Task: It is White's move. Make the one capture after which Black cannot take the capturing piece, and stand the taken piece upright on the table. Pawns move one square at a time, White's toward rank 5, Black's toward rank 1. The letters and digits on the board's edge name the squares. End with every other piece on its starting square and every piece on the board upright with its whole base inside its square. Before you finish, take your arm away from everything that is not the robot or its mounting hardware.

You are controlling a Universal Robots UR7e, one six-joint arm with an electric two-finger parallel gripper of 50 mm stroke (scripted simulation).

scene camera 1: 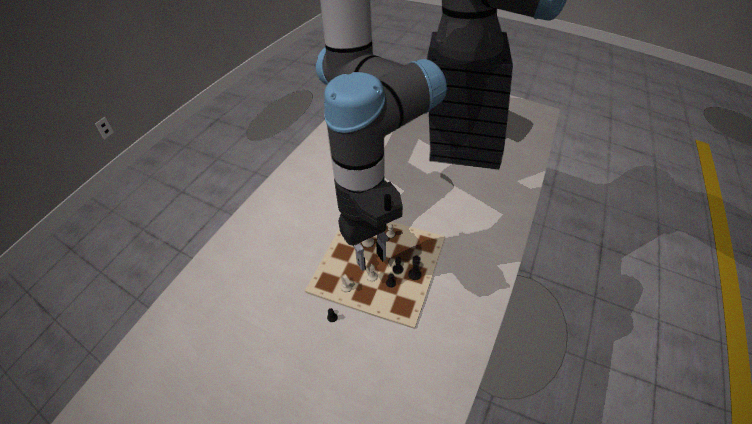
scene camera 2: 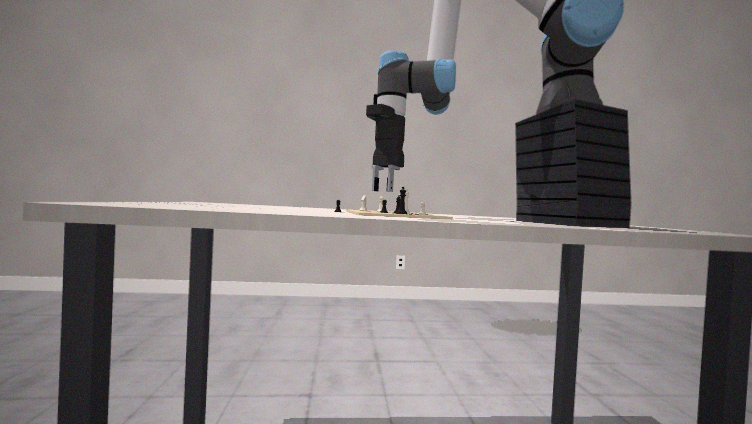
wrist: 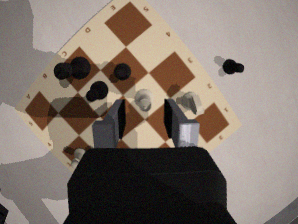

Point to a chessboard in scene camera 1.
401, 304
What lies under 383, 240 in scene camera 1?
The gripper.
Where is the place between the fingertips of the gripper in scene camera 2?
382, 191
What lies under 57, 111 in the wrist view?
A chessboard.
